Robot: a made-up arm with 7 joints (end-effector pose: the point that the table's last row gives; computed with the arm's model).
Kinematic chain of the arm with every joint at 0, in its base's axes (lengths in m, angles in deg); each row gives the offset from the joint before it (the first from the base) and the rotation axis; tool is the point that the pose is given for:
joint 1: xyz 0 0 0.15 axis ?
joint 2: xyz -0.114 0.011 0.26 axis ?
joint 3: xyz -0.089 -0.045 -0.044 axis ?
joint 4: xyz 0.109 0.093 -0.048 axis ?
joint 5: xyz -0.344 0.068 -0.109 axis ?
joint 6: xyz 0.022 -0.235 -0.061 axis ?
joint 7: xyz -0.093 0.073 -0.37 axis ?
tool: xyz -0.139 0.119 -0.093
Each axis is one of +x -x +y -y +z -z.
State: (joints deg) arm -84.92 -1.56 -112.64 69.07 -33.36 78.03 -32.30
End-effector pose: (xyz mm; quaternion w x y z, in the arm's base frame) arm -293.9 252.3 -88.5 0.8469 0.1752 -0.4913 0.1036
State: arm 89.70 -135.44 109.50 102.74 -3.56 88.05 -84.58
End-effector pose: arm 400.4 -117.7 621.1 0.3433 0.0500 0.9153 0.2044
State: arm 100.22 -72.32 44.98 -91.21 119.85 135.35 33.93
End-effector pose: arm 250.3 -270.6 474.9 0.3618 0.4045 -0.5775 -0.6099
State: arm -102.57 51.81 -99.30 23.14 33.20 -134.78 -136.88
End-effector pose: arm 78.9 -89.1 601.2 0.2398 0.5711 0.0838 -0.7806
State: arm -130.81 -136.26 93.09 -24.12 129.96 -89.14 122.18
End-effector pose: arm -225.0 -194.9 783.2 0.5653 0.6631 -0.4835 0.0833
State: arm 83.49 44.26 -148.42 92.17 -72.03 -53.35 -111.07
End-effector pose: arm 98.2 637.2 483.2 0.0368 -0.5459 0.7175 0.4310
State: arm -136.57 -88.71 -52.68 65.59 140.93 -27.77 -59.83
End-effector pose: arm -565.4 348.3 712.2 0.4962 0.8390 0.1625 0.1532
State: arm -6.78 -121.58 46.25 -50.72 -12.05 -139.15 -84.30
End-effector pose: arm -785.5 -325.0 716.8 0.1713 0.9401 -0.1471 -0.2553
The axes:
joint 1: +z
joint 2: +x
joint 3: -z
joint 4: -x
joint 5: +z
joint 6: +x
joint 7: +y

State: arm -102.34 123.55 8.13 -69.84 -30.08 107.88 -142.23
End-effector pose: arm 72.5 311.1 369.8 0.4833 -0.6007 -0.5996 0.2145
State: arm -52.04 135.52 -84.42 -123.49 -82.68 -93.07 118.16
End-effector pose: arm -67.6 708.7 -211.3 0.7482 -0.4211 0.3829 0.3408
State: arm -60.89 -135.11 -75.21 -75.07 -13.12 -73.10 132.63
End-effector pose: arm -444.8 554.1 952.0 0.6924 0.1324 -0.6199 0.3446
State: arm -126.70 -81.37 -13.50 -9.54 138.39 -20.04 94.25
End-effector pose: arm -211.6 518.0 162.1 0.3365 0.0457 0.8596 0.3818
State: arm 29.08 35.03 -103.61 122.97 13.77 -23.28 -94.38
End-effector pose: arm 348.1 -164.3 718.3 0.4402 0.1686 0.7989 -0.3735
